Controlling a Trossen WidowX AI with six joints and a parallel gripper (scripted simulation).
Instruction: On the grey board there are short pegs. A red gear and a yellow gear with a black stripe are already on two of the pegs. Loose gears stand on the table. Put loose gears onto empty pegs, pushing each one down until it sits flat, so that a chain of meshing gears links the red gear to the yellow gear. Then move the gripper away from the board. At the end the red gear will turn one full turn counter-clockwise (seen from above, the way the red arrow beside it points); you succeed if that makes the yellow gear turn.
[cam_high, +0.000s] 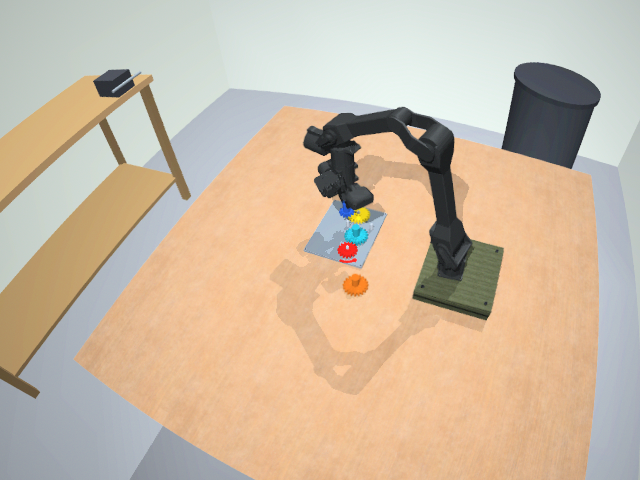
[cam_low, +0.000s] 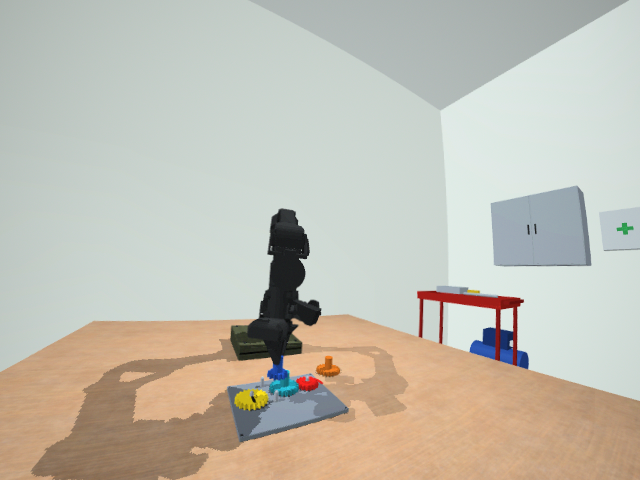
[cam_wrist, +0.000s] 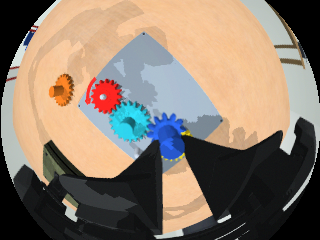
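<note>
The blue gear lies 1 cm below my gripper tip. From my gripper tip the other things lie so: cyan gear 4 cm behind, 3 cm to the left, 6 cm below; then yellow gear 2 cm behind, 5 cm to the right, 7 cm below; then red gear 3 cm behind, 9 cm to the left, 7 cm below.
</note>
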